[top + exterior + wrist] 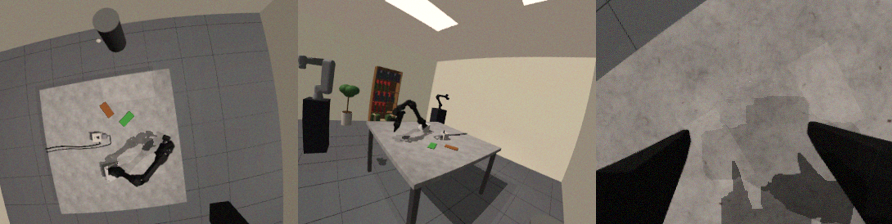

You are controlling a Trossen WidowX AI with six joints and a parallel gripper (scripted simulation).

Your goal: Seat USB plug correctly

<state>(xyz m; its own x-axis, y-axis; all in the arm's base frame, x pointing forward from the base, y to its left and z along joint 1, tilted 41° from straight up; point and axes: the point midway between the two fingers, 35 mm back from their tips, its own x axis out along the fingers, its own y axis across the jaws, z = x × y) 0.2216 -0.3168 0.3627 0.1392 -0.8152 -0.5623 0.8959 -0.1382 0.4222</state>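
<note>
The dark USB plug lies 570 mm to the left of my gripper tip, 80 mm ahead of it and 10 mm above it. The rest, counted from my gripper tip: orange block 510 mm to the left, 320 mm ahead, 80 mm below; green block 330 mm to the left, 230 mm ahead, 80 mm below.
</note>
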